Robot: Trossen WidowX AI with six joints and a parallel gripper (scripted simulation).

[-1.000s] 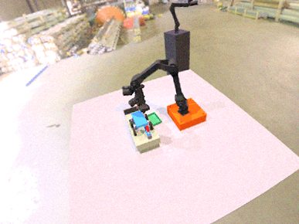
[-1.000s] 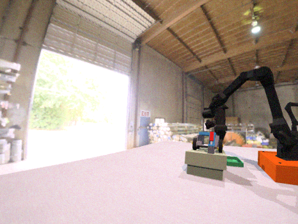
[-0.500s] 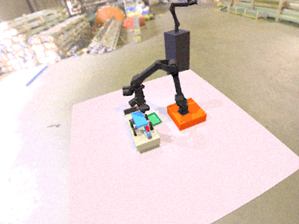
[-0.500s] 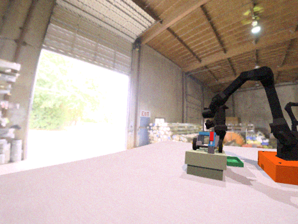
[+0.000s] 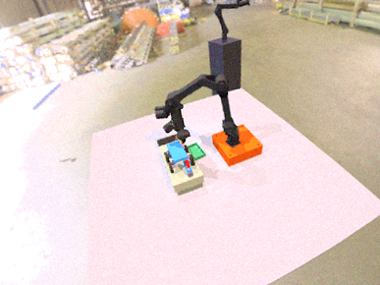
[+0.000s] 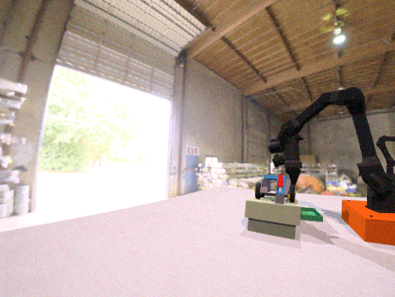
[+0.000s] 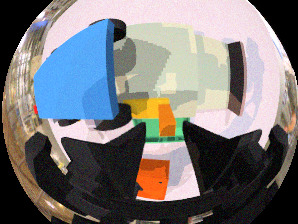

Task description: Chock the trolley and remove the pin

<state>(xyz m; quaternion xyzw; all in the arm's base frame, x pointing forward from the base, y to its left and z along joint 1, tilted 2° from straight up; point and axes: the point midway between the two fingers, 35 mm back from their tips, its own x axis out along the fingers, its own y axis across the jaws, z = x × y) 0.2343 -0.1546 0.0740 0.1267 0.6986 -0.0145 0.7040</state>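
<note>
Now: the yellow chock 10 mm ahead of my gripper tip, 20 mm to the left of it and 20 mm below it. The rest, counted from my gripper tip: pale green ramp (80 mm ahead, 90 mm to the left, 60 mm below); then green tray (60 mm behind, 20 mm to the left, 120 mm below); then blue-topped trolley (80 mm ahead, 100 mm to the left, 10 mm above).
</note>
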